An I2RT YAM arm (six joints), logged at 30 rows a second.
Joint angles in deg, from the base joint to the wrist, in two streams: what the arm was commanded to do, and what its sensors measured. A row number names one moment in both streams.
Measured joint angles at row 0: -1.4 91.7 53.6 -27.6 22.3 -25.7
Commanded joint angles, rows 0 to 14: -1.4 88.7 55.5 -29.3 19.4 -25.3; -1.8 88.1 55.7 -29.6 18.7 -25.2; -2.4 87.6 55.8 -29.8 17.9 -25.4; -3.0 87.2 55.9 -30.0 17.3 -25.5; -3.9 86.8 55.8 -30.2 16.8 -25.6; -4.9 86.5 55.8 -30.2 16.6 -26.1; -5.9 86.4 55.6 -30.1 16.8 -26.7; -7.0 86.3 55.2 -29.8 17.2 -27.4; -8.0 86.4 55.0 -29.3 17.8 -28.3; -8.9 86.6 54.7 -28.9 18.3 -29.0; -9.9 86.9 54.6 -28.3 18.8 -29.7; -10.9 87.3 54.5 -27.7 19.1 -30.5; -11.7 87.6 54.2 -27.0 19.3 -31.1; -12.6 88.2 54.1 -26.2 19.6 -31.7; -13.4 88.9 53.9 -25.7 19.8 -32.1
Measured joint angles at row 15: -11.7 87.2 54.8 -27.5 19.2 -29.6
